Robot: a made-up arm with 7 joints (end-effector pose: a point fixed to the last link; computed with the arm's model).
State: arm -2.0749 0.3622 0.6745 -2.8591 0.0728 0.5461 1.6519
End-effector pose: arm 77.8 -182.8 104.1 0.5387 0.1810 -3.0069
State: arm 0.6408 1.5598 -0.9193 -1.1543 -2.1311 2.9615 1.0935
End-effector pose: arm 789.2 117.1 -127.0 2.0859 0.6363 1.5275
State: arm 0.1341 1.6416 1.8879 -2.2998 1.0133 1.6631 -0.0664
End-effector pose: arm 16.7 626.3 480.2 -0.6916 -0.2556 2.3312
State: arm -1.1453 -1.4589 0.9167 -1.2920 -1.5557 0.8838 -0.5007
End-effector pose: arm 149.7 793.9 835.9 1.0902 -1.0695 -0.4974
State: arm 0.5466 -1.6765 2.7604 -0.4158 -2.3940 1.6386 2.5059
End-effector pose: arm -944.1 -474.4 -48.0 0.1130 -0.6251 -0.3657
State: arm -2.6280 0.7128 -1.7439 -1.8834 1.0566 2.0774 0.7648
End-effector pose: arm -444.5 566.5 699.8 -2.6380 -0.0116 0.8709
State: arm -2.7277 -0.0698 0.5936 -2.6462 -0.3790 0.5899 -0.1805
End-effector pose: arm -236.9 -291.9 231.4 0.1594 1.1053 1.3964
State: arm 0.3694 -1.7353 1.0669 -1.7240 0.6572 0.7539 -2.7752
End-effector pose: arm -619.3 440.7 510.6 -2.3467 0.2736 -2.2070
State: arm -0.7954 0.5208 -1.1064 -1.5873 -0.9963 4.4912 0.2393
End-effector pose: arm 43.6 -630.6 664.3 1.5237 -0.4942 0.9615
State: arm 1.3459 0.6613 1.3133 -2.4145 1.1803 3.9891 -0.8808
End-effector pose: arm -355.3 379.8 344.9 -2.9023 -0.6817 1.7425
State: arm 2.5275 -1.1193 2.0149 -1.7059 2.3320 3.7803 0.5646
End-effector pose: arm 69.0 -666.2 338.2 -1.7319 0.0036 2.0013
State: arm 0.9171 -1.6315 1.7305 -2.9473 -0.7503 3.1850 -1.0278
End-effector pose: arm -264.5 253.9 145.3 -1.5861 1.1948 -0.4497
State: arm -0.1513 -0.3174 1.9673 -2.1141 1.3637 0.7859 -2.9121
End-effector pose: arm -293.5 619.8 375.5 1.3481 -1.0418 -0.4083
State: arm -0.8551 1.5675 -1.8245 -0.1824 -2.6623 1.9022 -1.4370
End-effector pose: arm 624.0 -904.8 309.5 -0.5977 -1.2871 -2.3149
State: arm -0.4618 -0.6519 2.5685 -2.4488 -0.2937 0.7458 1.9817
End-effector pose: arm -136.5 387.9 37.3 0.5902 -0.6161 1.3084
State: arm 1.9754 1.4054 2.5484 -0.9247 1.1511 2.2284 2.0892
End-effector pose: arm -649.5 659.0 809.9 -0.2256 0.0068 -1.3651
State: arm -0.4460 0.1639 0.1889 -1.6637 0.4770 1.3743 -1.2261
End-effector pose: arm 777.4 -204.7 635.9 -2.5306 -0.3096 0.8608
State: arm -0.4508 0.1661 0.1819 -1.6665 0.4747 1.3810 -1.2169
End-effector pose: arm 775.8 -214.2 632.9 -2.5306 -0.3013 0.8395
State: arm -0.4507 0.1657 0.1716 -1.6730 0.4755 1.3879 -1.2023
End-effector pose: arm 773.5 -221.7 629.4 -2.5275 -0.2911 0.8138
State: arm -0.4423 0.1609 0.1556 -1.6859 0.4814 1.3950 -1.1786
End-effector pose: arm 770.1 -225.8 625.2 -2.5189 -0.2776 0.7810
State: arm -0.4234 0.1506 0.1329 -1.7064 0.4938 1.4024 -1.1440
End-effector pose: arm 765.3 -225.6 620.3 -2.5041 -0.2602 0.7401
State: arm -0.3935 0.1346 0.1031 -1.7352 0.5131 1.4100 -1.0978
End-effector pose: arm 759.0 -221.1 614.6 -2.4824 -0.2382 0.6908
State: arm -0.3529 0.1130 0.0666 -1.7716 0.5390 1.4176 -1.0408
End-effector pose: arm 750.9 -212.8 608.3 -2.4546 -0.2116 0.6344
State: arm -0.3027 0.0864 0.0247 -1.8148 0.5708 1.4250 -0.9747
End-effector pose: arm 740.9 -201.2 601.5 -2.4210 -0.1804 0.5734
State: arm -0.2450 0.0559 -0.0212 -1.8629 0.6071 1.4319 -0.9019
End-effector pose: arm 729.2 -187.4 594.2 -2.3828 -0.1447 0.5103
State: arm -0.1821 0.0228 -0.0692 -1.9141 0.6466 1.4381 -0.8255
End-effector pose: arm 716.1 -172.2 586.5 -2.3408 -0.1051 0.4489
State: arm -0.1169 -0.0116 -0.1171 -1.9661 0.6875 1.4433 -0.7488
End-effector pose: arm 702.1 -156.6 578.6 -2.2965 -0.0626 0.3925
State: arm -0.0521 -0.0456 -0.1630 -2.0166 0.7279 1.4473 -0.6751
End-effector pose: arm 688.0 -141.0 570.6 -2.2515 -0.0184 0.3443
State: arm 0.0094 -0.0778 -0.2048 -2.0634 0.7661 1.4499 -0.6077
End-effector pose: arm 674.6 -125.9 562.7 -2.2077 0.0253 0.3067
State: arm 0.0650 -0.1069 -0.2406 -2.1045 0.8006 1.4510 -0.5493
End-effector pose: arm 662.5 -111.6 555.6 -2.1670 0.0657 0.2807
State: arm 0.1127 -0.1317 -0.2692 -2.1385 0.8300 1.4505 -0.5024
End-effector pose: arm 652.3 -98.3 549.6 -2.1312 0.1000 0.2664
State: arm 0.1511 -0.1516 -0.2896 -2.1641 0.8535 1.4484 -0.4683
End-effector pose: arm 644.4 -86.1 545.4 -2.1018 0.1254 0.2627
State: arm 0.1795 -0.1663 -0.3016 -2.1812 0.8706 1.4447 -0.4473
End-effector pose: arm 638.9 -75.1 543.2 -2.0797 0.1407 0.2678
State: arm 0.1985 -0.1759 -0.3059 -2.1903 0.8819 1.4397 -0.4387
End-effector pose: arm 635.8 -65.1 543.0 -2.0646 0.1456 0.2798
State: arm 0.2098 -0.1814 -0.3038 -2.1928 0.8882 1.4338 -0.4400
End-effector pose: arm 634.6 -56.0 544.5 -2.0558 0.1418 0.2967
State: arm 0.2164 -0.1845 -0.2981 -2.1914 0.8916 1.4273 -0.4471
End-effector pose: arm 634.4 -47.5 547.1 -2.0509 0.1329 0.3161
